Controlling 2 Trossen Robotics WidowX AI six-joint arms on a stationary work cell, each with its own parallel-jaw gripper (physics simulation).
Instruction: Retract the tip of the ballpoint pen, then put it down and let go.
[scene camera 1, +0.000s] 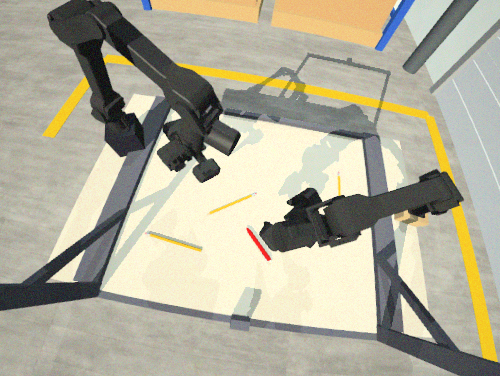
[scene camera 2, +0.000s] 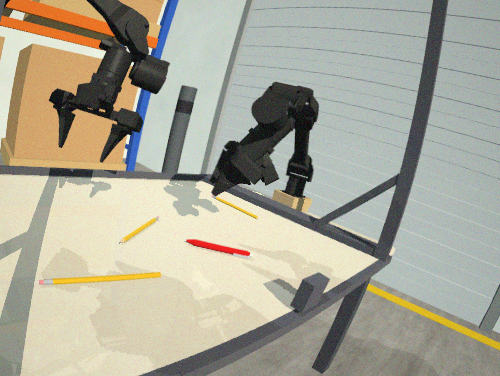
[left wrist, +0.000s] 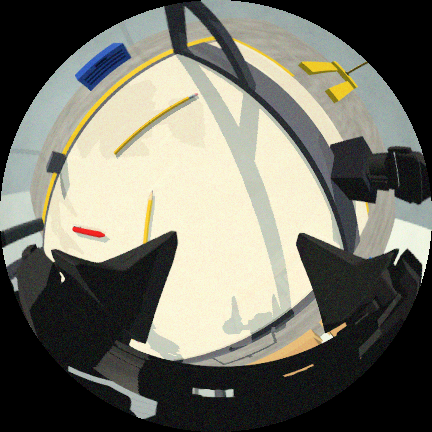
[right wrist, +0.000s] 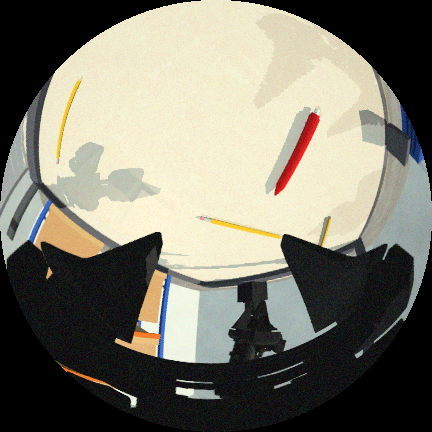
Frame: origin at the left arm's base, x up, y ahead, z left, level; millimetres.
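Where they show: left gripper, fingertip midpoint: (scene camera 1: 189, 166) (scene camera 2: 80, 154) (left wrist: 240, 238) (right wrist: 254, 303); right gripper, fingertip midpoint: (scene camera 1: 276, 212) (scene camera 2: 212, 188) (right wrist: 224, 240); left arm's base, origin of the base link: (scene camera 1: 119, 125) (left wrist: 371, 170) (right wrist: 252, 300); right arm's base, origin of the base link: (scene camera 2: 293, 194).
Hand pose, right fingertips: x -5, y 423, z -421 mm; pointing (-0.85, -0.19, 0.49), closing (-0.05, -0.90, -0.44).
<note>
Each offset is from my right fingertips to the top centre of the thing.
The red ballpoint pen @(dx -87, dy -63, dz -63 mm) (scene camera 1: 259, 244) (scene camera 2: 218, 247) (left wrist: 89, 232) (right wrist: 299, 152) lies flat on the pale table top. In the right wrist view its pale button end points up the picture and its narrow red end points down toward the right-hand finger; whether the writing tip is out is too small to tell. My right gripper (right wrist: 224, 240) (scene camera 2: 242, 185) is open and empty, above the table and apart from the pen. My left gripper (left wrist: 240, 238) (scene camera 2: 82, 154) is open and empty, high above the table and well away from the pen.
Three yellow pencils lie around the pen: one pencil @(dx -93, dy -112, dz +90 mm) (scene camera 1: 232, 203) (scene camera 2: 139, 230) near the middle, another pencil @(dx -95, dy -320, dz +13 mm) (scene camera 1: 175, 241) (scene camera 2: 100, 278) at lower left in scene camera 1, a third pencil @(dx -95, dy +284, dz +28 mm) (scene camera 1: 339, 184) (scene camera 2: 236, 207) beyond the right gripper. A dark block @(dx -44, dy -174, dz -254 mm) (scene camera 1: 240, 322) (scene camera 2: 309, 292) stands on the table's edge.
</note>
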